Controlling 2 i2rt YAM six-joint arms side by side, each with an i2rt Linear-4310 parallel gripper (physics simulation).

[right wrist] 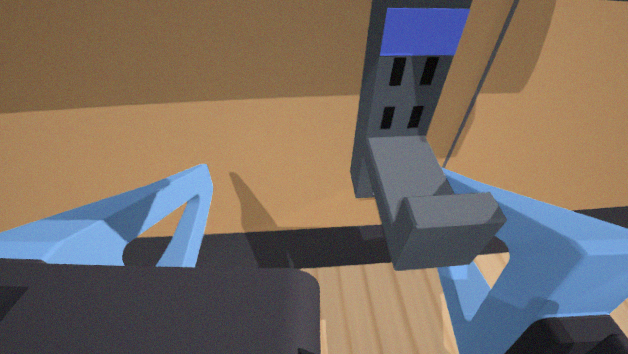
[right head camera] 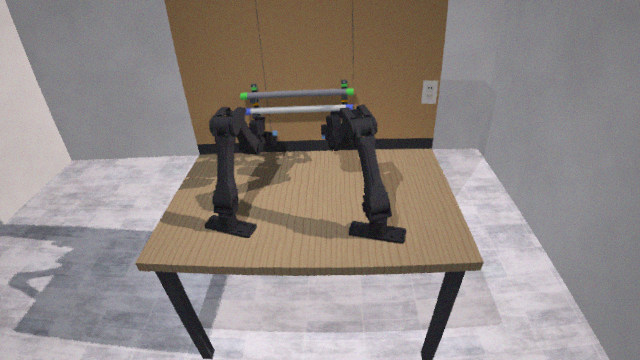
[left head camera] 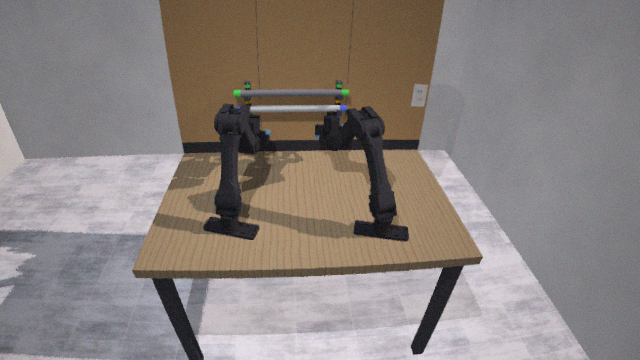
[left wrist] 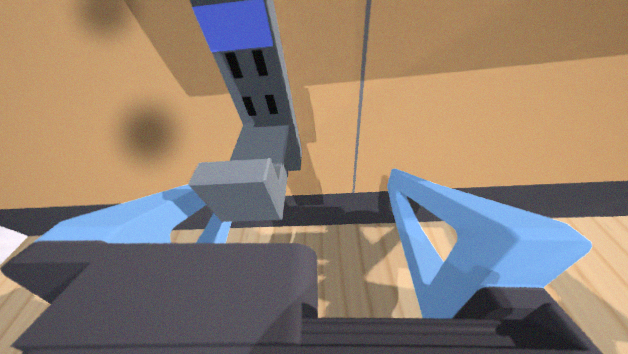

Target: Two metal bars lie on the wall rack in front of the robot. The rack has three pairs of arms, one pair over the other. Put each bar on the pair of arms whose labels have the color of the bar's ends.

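Frame: origin at the left arm's base, x ahead, y left, z up, level; centimetres.
Seen in the pictures: left gripper, fingertip midpoint: [left wrist: 313, 177]; right gripper, fingertip midpoint: [right wrist: 315, 175]; left arm's base, link origin: [right head camera: 230, 227] [left head camera: 231, 228]; right arm's base, link origin: [right head camera: 377, 232] [left head camera: 381, 231].
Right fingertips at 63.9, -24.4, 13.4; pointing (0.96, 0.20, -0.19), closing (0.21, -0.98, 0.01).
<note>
Offsets run from my right fingertips to a thing's top centre, as dx, dy, dz. "*": to the spot under its first point. Level surfaces: height alone.
A grey bar with green ends {-7.0, +16.9, +20.1} [left head camera: 295, 93] [right head camera: 300, 93] lies across the top, green-labelled pair of rack arms. A white bar with blue ends {-7.2, +16.7, +12.6} [left head camera: 295, 108] [right head camera: 300, 109] lies on the middle pair, with orange labels. The lowest pair, under blue labels [left wrist: 235, 25] [right wrist: 422, 31], bears no bar; its hooks [left wrist: 235, 185] [right wrist: 450, 245] show in the wrist views. My left gripper [left wrist: 313, 177] [left head camera: 265, 133] and right gripper [right wrist: 325, 169] [right head camera: 324, 133] are open and empty, low before the rack. The left hook overlaps one left finger; the right hook overlaps one right finger.
The wooden table {dz -13.4} [left head camera: 310, 250] [right head camera: 310, 250] bears both arm bases and reaches toward the brown wall panel {* -2.1, +14.3, +40.9} [left head camera: 300, 40] [right head camera: 305, 40], which has a dark strip at its foot. A white socket {+13.9, -40.6, +22.3} [left head camera: 419, 95] [right head camera: 429, 92] is on the panel at the right of the picture.
</note>
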